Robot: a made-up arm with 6 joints.
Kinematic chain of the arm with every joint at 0, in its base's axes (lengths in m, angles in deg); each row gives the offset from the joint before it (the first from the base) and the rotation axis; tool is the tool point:
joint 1: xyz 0 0 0.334 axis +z
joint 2: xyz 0 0 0 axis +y
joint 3: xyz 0 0 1.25 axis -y
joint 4: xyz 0 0 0 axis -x
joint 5: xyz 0.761 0 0 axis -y
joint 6: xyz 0 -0.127 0 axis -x
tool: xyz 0 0 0
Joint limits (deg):
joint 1: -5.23..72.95
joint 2: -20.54..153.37
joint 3: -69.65..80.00
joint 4: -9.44..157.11
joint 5: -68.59..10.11
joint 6: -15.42..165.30
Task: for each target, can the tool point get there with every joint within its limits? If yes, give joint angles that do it. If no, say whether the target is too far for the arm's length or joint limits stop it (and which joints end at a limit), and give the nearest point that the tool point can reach.
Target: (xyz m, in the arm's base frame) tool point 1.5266 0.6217 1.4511
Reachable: yes | joints 19.06 48.48 63.81 134.55 -30.20 76.25
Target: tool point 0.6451 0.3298 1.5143
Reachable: yes | joints 19.59 -2.03 -13.57 137.99 -4.79 67.58
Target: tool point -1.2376 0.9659 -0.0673
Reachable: no: joint limits stop it (at a limit: joint 1, joint 4) | nearest point 0.0525 0.5702 -0.0673 | short by 1.349 m
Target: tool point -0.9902 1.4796 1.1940
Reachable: no: joint limits stop it (at a limit: joint 1, joint 4) | nearest point 0.2178 1.1091 1.1940 | short by 1.264 m
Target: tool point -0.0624 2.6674 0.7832
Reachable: no: too far | nearest point 0.4684 1.9262 0.6851 | short by 0.917 m
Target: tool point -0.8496 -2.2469 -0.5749
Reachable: no: too far | nearest point -0.0833 -0.2202 -0.7222 | short by 2.172 m
